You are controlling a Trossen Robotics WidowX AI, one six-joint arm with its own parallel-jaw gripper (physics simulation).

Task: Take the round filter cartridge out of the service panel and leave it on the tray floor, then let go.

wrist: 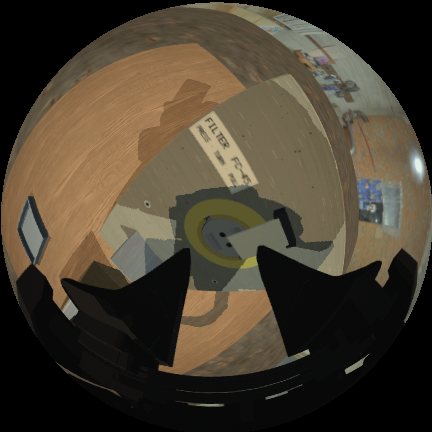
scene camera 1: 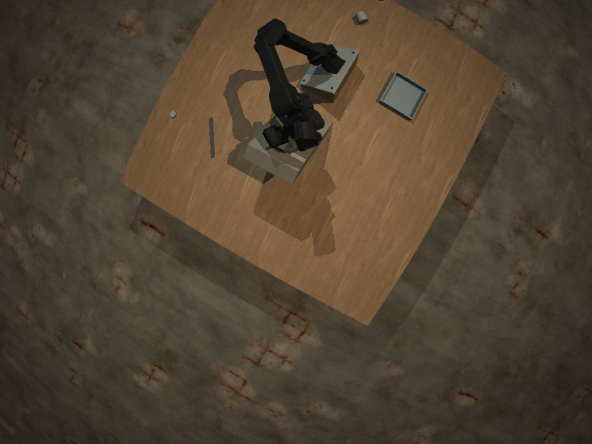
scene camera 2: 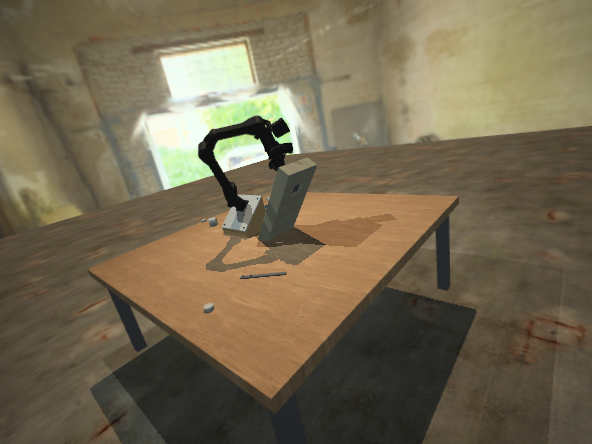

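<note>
The service panel [scene camera 1: 269, 168] [scene camera 2: 292, 202] [wrist: 285, 130] is a tilted, grey-beige block with a "FILTER FC-45" label. The round filter cartridge [wrist: 216, 237] sits in its face as a dark grey disc inside a yellow ring. A pale bar with a dark end overlaps the disc's right side in the wrist view. My gripper [wrist: 223, 253] is partly open and empty, with its fingertips in front of the ring's lower part in the wrist view. The fingertips are hidden in both scene views. The shallow blue-grey tray [scene camera 1: 403, 96] [wrist: 33, 231] lies on the table, apart from the panel.
The arm stands on a grey-topped base box [scene camera 1: 344, 67] [scene camera 2: 257, 217] beside the panel. A dark rod [scene camera 1: 211, 138] [scene camera 2: 263, 275], a small white disc [scene camera 1: 173, 114] [scene camera 2: 208, 308] and a grey cylinder [scene camera 1: 361, 18] [scene camera 2: 213, 221] lie on the wooden table [scene camera 1: 360, 280] [scene camera 2: 300, 310].
</note>
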